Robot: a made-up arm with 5 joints.
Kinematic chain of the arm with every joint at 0, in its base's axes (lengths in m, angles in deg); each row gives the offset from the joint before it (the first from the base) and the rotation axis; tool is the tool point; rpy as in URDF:
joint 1: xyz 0 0 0.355 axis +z
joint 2: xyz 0 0 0 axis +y
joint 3: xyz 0.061 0 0.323 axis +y
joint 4: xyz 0.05 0 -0.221 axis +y
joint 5: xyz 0.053 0 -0.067 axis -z
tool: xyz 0 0 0 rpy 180 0 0
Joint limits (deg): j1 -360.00..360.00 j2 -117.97..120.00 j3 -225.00..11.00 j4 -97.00..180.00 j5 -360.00..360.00
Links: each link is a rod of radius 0.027 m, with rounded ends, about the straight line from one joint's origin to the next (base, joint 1, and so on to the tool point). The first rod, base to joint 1, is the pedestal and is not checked.
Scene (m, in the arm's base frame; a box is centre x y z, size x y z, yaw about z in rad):
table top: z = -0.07
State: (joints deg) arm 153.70 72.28 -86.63 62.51 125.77
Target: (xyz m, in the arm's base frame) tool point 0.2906 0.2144 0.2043
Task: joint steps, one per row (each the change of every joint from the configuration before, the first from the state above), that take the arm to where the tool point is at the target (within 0.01 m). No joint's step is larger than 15 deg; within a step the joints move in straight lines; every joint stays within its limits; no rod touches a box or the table.
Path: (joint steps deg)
1: -14.66 -2.15 2.49 1.21 0.00
2: -14.66 -2.14 2.48 1.20 0.00
3: -14.66 -2.15 2.49 1.21 0.00
4: -14.66 -2.15 2.48 1.21 0.00
5: -14.66 -2.15 2.49 1.21 0.00
6: -14.66 -2.14 2.49 1.20 0.00
7: -14.66 -2.15 2.48 1.21 0.00
8: -14.66 -2.15 2.49 1.21 0.00

